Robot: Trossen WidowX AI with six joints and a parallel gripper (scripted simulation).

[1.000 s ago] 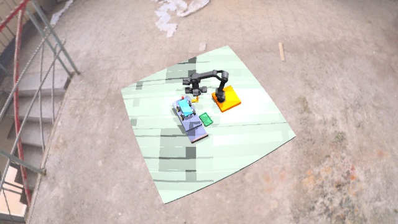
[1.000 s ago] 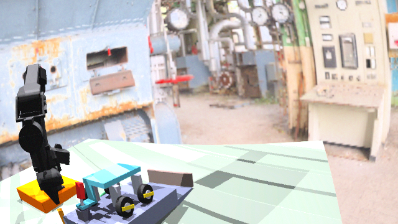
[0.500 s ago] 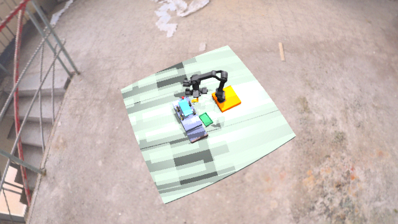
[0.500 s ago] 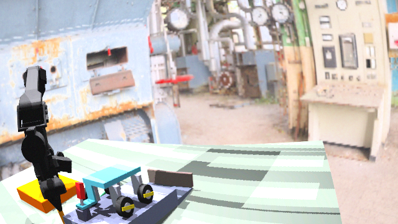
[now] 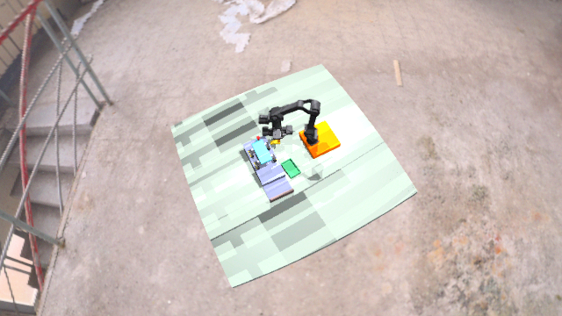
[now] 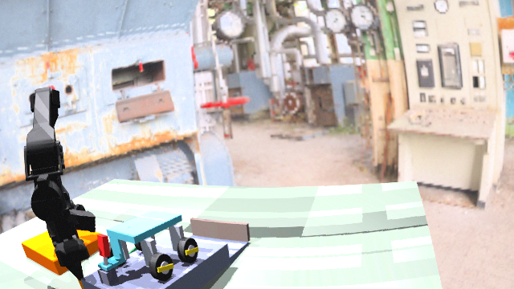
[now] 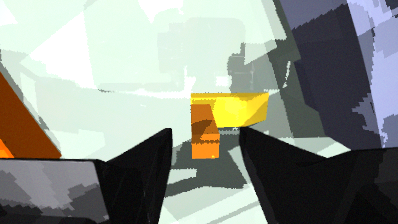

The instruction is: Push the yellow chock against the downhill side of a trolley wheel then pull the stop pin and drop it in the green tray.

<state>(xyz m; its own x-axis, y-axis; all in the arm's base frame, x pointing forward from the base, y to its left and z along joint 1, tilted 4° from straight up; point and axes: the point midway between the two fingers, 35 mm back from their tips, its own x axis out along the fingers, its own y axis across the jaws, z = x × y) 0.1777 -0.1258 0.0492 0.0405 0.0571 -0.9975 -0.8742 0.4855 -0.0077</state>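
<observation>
The yellow chock is 2 cm ahead of my gripper tip, 1 cm to the right of it and 3 cm below it. From my gripper tip the other things lie so: red-headed stop pin: 13 cm ahead, 1 cm to the right, 8 cm above; then trolley: 16 cm ahead, 9 cm to the left, 6 cm above; then grey-blue ramp: 16 cm ahead, 9 cm to the left, 1 cm below.
</observation>
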